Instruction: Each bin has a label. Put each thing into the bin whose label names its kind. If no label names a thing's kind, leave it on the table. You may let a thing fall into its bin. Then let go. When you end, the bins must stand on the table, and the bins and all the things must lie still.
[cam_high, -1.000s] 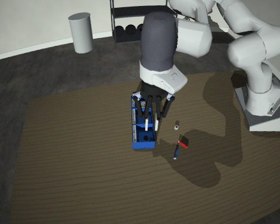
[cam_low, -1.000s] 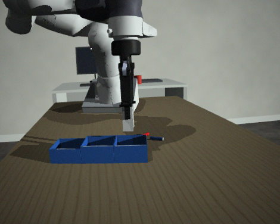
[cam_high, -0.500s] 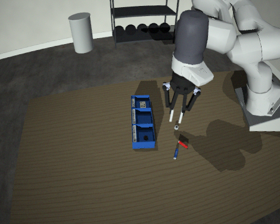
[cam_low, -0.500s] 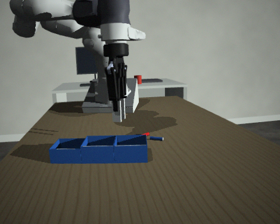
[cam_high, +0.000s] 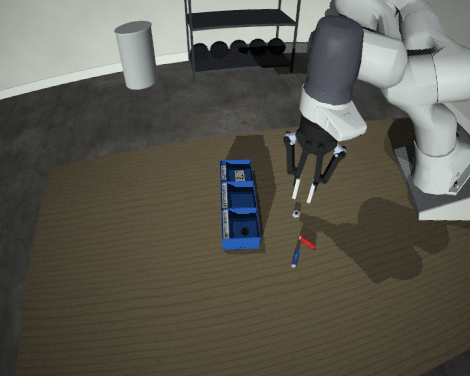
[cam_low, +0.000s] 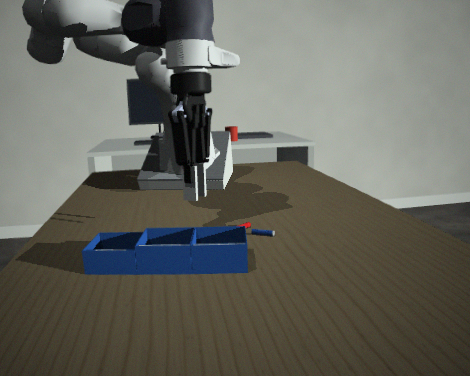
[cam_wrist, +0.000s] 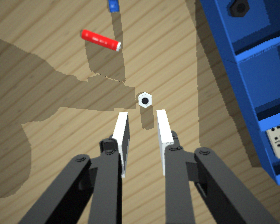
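Right now my hand is 10 cm above the white nut. From my hand the other things lie so: dark nut (15 cm ahead, 9 cm below); then red marker (2 cm ahead, 9 cm to the left, 10 cm below); then blue cylinder (7 cm ahead, 11 cm to the left, 10 cm below).
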